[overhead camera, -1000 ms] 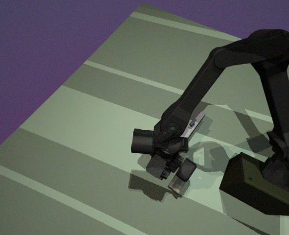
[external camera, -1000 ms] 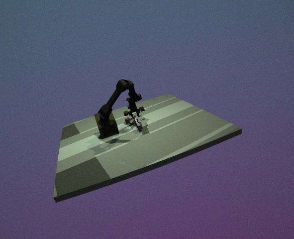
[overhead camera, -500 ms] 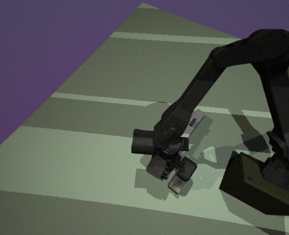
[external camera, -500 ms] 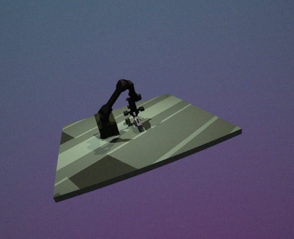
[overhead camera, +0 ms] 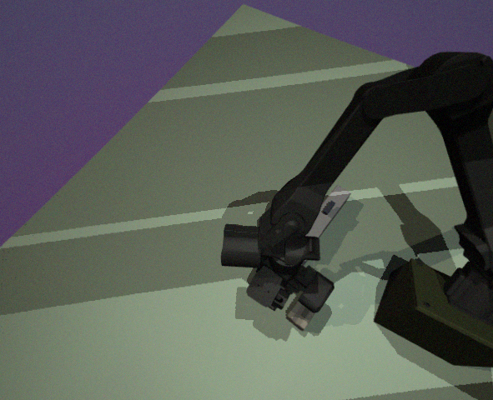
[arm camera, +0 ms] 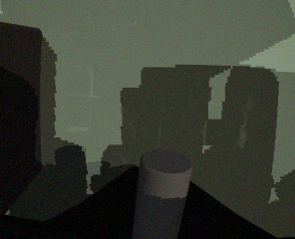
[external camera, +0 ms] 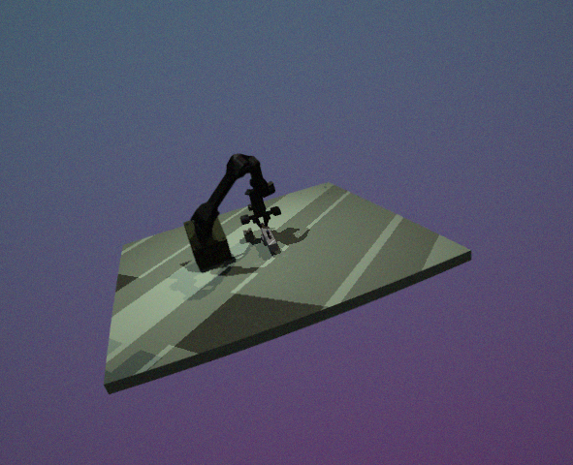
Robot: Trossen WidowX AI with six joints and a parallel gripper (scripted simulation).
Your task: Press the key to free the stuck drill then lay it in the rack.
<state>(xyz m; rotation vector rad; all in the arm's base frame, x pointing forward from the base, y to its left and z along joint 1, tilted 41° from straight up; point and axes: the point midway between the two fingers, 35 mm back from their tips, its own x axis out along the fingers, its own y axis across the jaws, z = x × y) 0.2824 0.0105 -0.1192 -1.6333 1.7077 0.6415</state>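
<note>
The rack lies 70 mm behind my gripper tip and 30 mm to the left of it. Also, from my gripper tip: long grey block 20 mm behind, 140 mm to the right, 10 mm above; then key 20 mm behind, 170 mm to the right, 30 mm above; then drill 10 mm behind, 40 mm to the right, 30 mm above.
</note>
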